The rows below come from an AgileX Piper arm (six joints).
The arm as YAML. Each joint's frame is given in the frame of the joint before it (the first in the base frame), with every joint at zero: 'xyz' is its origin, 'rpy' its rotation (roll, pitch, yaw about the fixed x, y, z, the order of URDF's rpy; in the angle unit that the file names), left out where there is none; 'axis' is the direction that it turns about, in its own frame. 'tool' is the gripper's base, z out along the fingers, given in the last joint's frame.
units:
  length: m
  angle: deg
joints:
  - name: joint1
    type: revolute
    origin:
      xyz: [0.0, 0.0, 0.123]
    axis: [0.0, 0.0, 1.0]
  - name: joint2
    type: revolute
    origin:
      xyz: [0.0, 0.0, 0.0]
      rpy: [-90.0, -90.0, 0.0]
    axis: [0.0, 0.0, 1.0]
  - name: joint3
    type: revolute
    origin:
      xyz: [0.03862, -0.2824, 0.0]
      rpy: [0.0, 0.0, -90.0]
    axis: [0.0, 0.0, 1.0]
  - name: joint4
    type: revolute
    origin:
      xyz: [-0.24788, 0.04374, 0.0]
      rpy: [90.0, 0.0, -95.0]
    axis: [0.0, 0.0, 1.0]
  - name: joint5
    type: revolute
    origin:
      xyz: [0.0, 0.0, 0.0]
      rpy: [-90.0, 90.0, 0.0]
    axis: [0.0, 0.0, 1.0]
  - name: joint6
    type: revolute
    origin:
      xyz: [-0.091, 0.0, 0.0]
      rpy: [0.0, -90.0, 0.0]
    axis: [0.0, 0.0, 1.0]
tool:
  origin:
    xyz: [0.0, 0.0, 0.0]
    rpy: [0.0, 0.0, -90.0]
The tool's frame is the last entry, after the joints.
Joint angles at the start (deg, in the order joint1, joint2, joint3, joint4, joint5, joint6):
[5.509 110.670 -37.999 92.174 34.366 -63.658]
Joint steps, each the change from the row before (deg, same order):
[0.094 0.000 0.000 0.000 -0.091 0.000]
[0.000 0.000 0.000 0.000 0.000 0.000]
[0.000 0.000 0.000 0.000 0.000 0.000]
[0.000 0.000 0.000 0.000 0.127 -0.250]
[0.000 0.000 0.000 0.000 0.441 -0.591]
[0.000 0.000 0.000 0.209 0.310 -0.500]
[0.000 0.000 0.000 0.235 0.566 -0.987]
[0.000 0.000 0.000 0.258 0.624 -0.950]
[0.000 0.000 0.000 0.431 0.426 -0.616]
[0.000 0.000 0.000 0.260 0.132 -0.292]
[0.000 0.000 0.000 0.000 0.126 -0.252]
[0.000 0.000 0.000 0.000 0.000 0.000]
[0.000 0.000 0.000 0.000 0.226 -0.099]
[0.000 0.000 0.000 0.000 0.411 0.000]
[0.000 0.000 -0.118 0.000 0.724 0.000]
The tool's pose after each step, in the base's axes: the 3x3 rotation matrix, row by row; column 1 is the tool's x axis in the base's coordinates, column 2 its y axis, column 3 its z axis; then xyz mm. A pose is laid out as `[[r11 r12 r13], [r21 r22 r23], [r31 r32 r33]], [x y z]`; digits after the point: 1 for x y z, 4 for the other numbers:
[[-0.9452 0.1726 0.2772], [0.3096 0.7436 0.5927], [-0.1038 0.6460 -0.7563]], [275.4 78.5 81.2]
[[-0.9452 0.1726 0.2772], [0.3096 0.7436 0.5927], [-0.1038 0.6460 -0.7563]], [275.4 78.5 81.2]
[[-0.9452 0.1726 0.2772], [0.3096 0.7436 0.5927], [-0.1038 0.6460 -0.7563]], [275.4 78.5 81.2]
[[-0.9462 0.1680 0.2766], [0.3058 0.7437 0.5944], [-0.1059 0.6470 -0.7551]], [275.4 78.6 81.3]
[[-0.9488 0.1563 0.2745], [0.2961 0.7427 0.6006], [-0.1100 0.6511 -0.7509]], [275.2 79.2 81.7]
[[-0.9498 0.1492 0.2750], [0.2916 0.7409 0.6050], [-0.1135 0.6548 -0.7472]], [275.2 79.6 82.0]
[[-0.9523 0.1333 0.2746], [0.2801 0.7388 0.6129], [-0.1212 0.6606 -0.7409]], [275.2 80.3 82.6]
[[-0.9544 0.1179 0.2741], [0.2694 0.7355 0.6216], [-0.1283 0.6671 -0.7338]], [275.2 81.1 83.2]
[[-0.9546 0.1111 0.2763], [0.2668 0.7314 0.6276], [-0.1324 0.6728 -0.7279]], [275.3 81.7 83.8]
[[-0.9543 0.1088 0.2782], [0.2667 0.7298 0.6294], [-0.1346 0.6749 -0.7255]], [275.5 81.8 84.0]
[[-0.9550 0.1040 0.2777], [0.2630 0.7297 0.6312], [-0.1370 0.6758 -0.7243]], [275.5 82.0 84.1]
[[-0.9550 0.1040 0.2777], [0.2630 0.7297 0.6312], [-0.1370 0.6758 -0.7243]], [275.5 82.0 84.1]
[[-0.9556 0.1014 0.2766], [0.2608 0.7279 0.6342], [-0.1371 0.6782 -0.7220]], [275.4 82.3 84.3]
[[-0.9563 0.0995 0.2748], [0.2591 0.7236 0.6397], [-0.1352 0.6830 -0.7178]], [275.2 82.8 84.7]
[[-0.9574 0.0949 0.2729], [0.2561 0.7159 0.6495], [-0.1337 0.6917 -0.7097]], [275.5 83.7 85.6]

